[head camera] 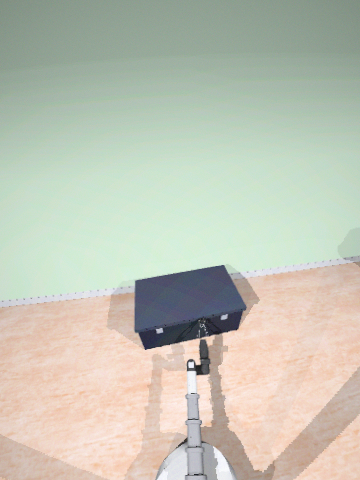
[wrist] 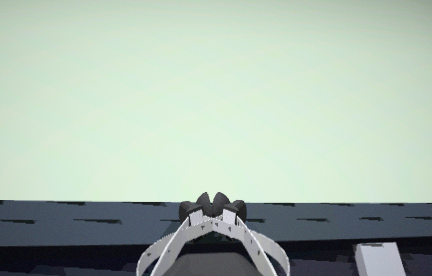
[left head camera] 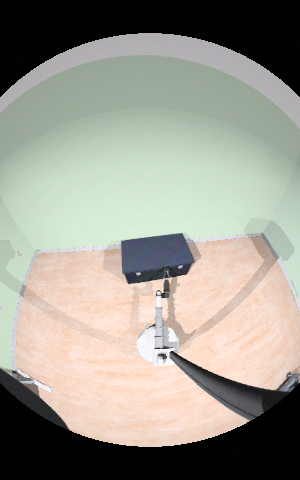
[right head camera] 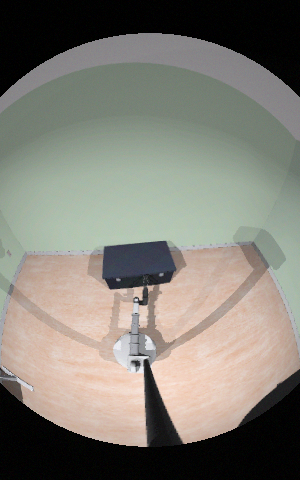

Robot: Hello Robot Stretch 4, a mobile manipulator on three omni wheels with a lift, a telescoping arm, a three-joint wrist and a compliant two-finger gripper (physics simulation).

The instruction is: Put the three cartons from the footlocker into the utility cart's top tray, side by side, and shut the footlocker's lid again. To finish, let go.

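Frame: origin at the robot's base, x left, y up, z ahead, level; millimetres.
Seen in the pictures: gripper, fingertip midpoint: (head camera: 201, 317) (wrist: 214, 207) (left head camera: 166, 266) (right head camera: 145, 273).
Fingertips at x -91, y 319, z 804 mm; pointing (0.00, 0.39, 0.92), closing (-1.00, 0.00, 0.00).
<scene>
Offsets run from my fingertips to a thing's top centre. "spot": to the spot under its first point.
The dark blue footlocker (head camera: 151, 341) (left head camera: 147, 276) (right head camera: 131, 283) stands on the floor close to the wall. Its flat lid {spot: dx +111, dy +5, dz +172 mm} (head camera: 185, 297) (left head camera: 156, 252) (right head camera: 137, 259) lies over the top and looks down; a small gap cannot be ruled out. My gripper (head camera: 202, 320) (left head camera: 167, 271) (right head camera: 145, 277) (wrist: 214, 207) is shut, its dark fingertips together with nothing seen between them. It is at the footlocker's front, right of the middle, close to the lid's front edge; whether it touches is unclear. The cartons and the utility cart do not show in these views.
Two pale latches (head camera: 159, 331) (head camera: 224, 317) sit on the footlocker's front; the right latch {dx -172, dy -37, dz +40 mm} (wrist: 381, 260) shows in the wrist view. A green wall (head camera: 175, 200) with a pale skirting rises behind. A pale bar-like object (left head camera: 37, 382) (right head camera: 19, 379) lies at the lower left.
</scene>
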